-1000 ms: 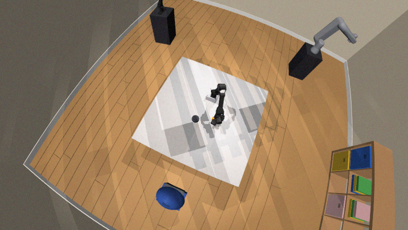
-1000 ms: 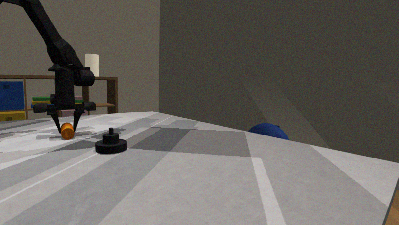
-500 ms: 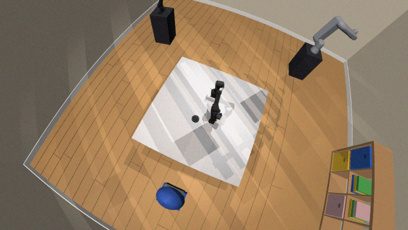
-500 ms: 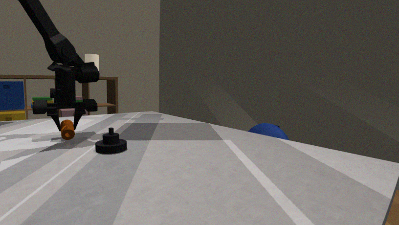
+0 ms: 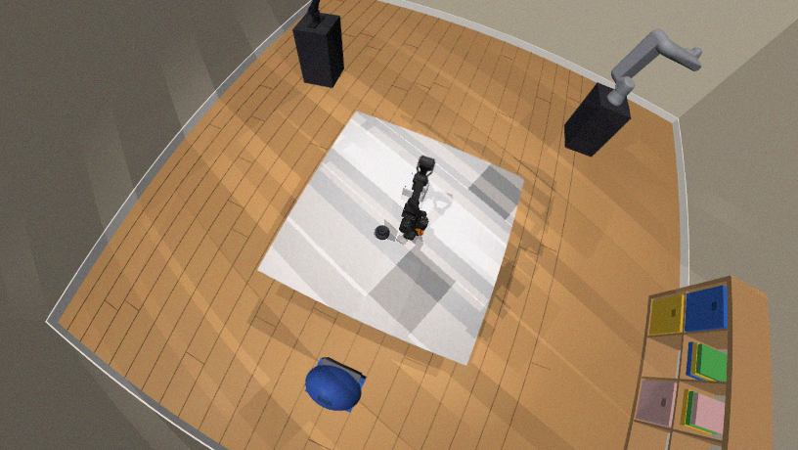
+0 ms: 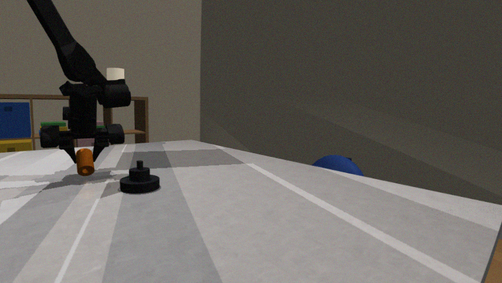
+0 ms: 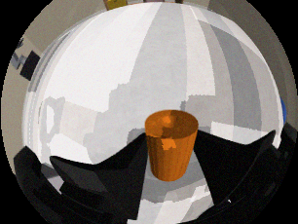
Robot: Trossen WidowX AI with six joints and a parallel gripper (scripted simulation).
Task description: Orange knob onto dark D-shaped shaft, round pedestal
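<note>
Now: the orange knob 10 mm to the right of my gripper tip. From my gripper tip the other things lie so: dark pedestal (210 mm to the right, 60 mm ahead).
</note>
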